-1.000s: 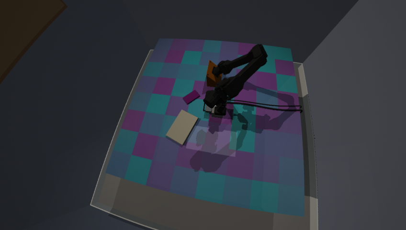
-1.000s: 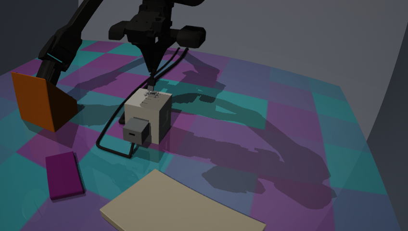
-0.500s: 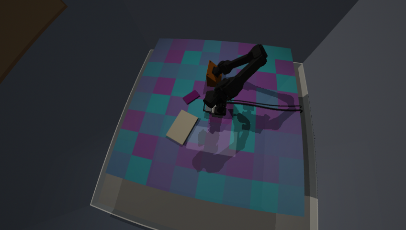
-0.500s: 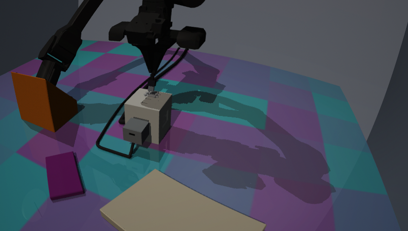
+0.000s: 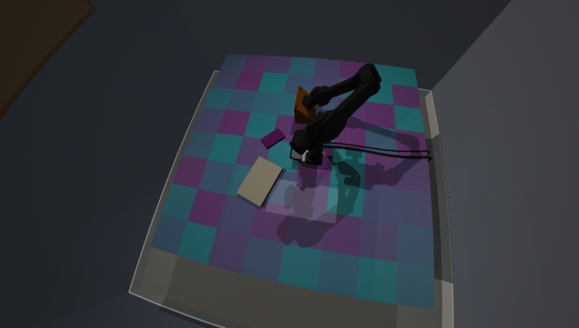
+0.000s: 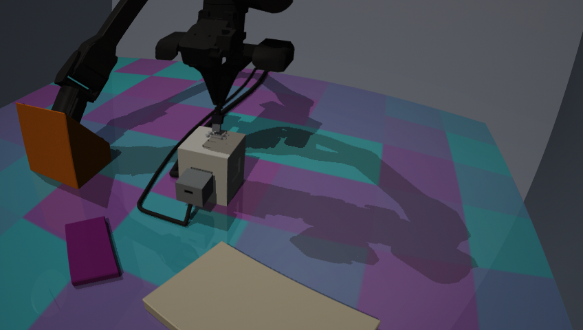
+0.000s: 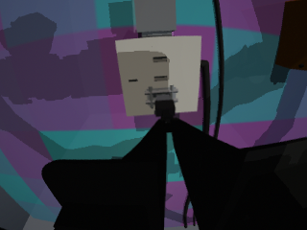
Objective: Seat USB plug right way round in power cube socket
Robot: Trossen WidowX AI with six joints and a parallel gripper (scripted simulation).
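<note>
Right now my gripper tip is 2 cm above the black USB plug. The rest, counted from my gripper tip: flat beige slab: 17 cm ahead, 23 cm to the right, 11 cm below; then USB socket: 5 cm below; then magenta block: 7 cm behind, 24 cm to the right, 12 cm below.
</note>
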